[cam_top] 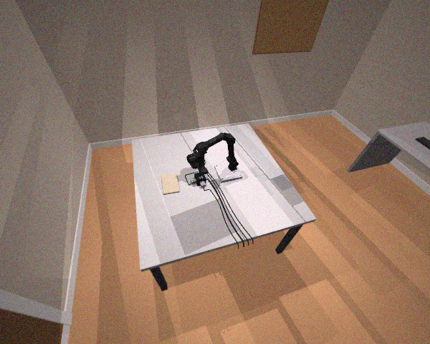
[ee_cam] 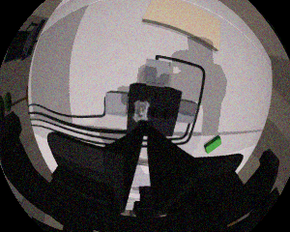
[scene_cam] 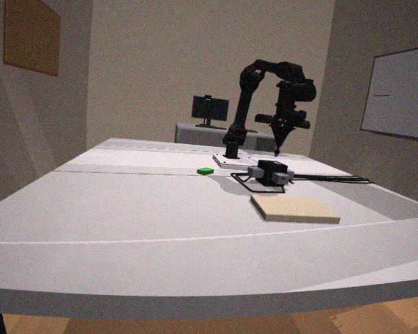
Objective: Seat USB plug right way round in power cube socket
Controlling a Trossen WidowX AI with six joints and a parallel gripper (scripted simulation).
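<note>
Right now my gripper tip is 20 mm above the USB plug. From my gripper tip the other things lie so: flat beige block: 240 mm ahead, 90 mm to the right, 130 mm below; then small green block: 120 mm behind, 220 mm to the right, 130 mm below.
</note>
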